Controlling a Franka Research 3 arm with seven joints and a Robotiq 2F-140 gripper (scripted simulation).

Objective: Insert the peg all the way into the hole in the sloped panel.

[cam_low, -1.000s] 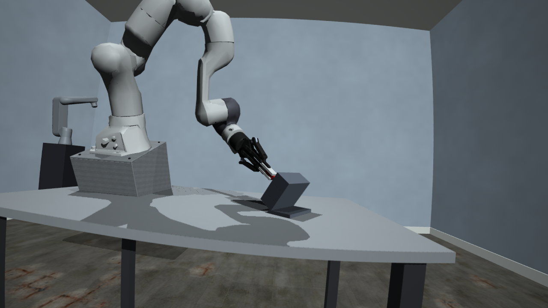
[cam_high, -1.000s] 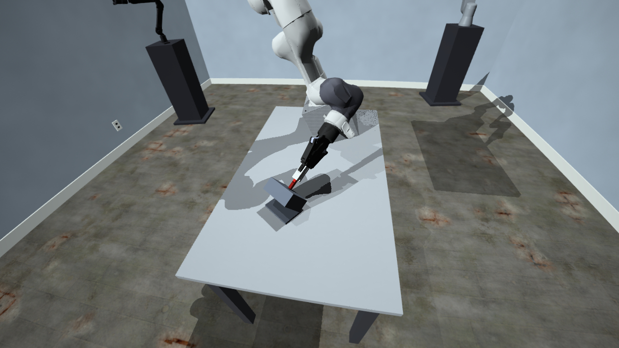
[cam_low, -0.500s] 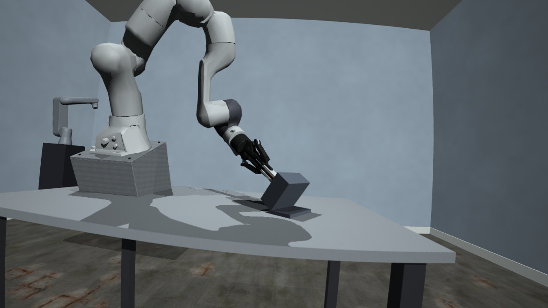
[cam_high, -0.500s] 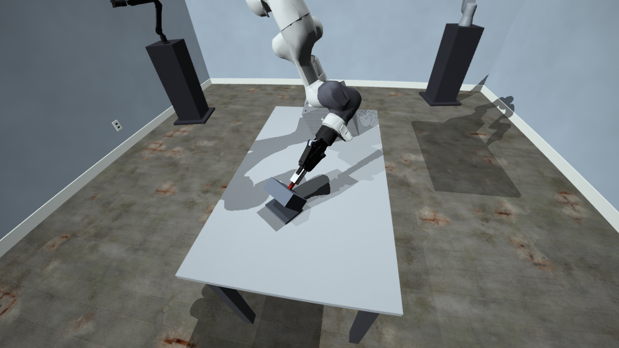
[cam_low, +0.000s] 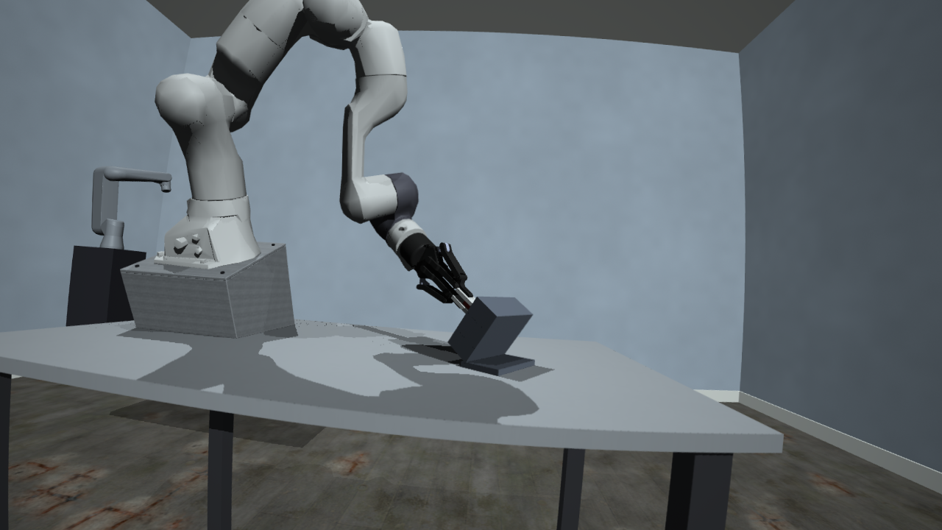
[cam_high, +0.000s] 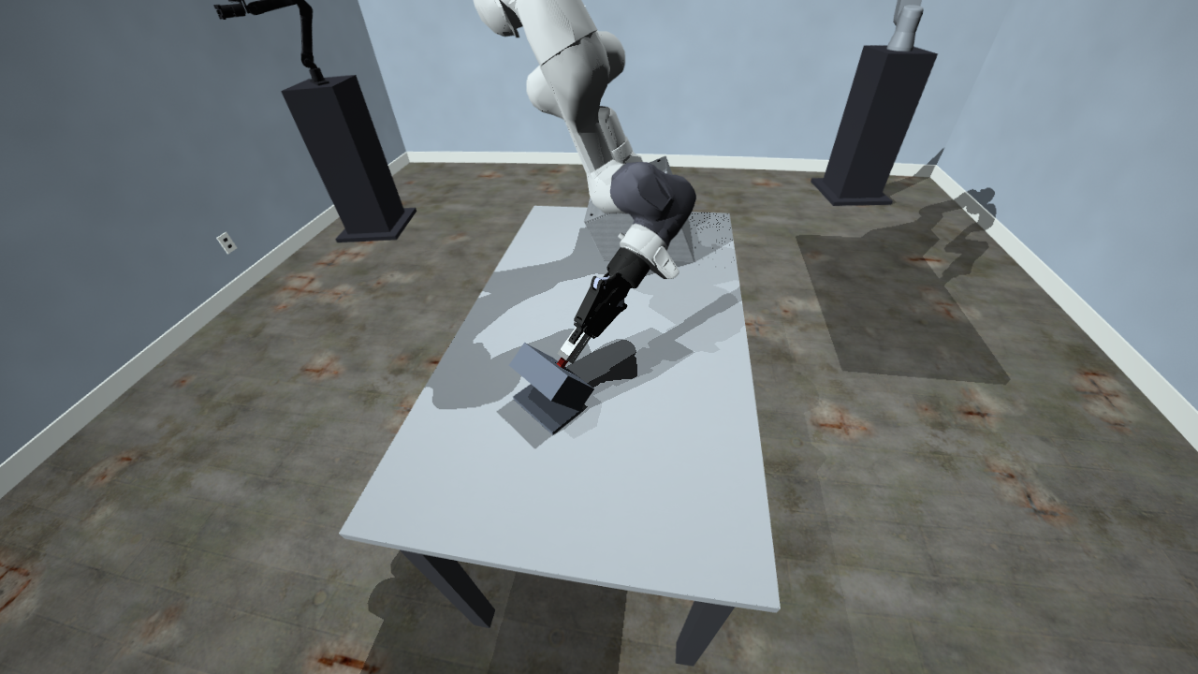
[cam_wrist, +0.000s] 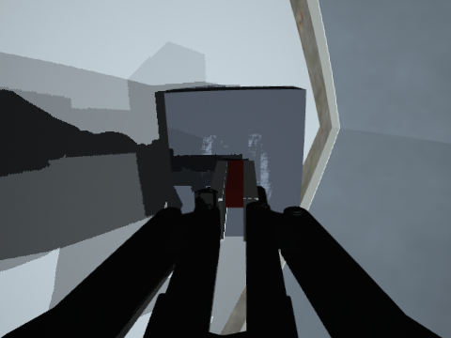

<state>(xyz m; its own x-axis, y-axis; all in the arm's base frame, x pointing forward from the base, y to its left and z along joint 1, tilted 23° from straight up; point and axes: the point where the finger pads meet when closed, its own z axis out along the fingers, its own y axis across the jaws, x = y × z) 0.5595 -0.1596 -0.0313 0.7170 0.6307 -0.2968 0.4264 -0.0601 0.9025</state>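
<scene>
My hand is 20 mm short of the peg, 20 mm to the left of it and 20 mm above it. Also, from my hand: flat base plate (60 mm ahead, 60 mm to the right, 110 mm below).
</scene>
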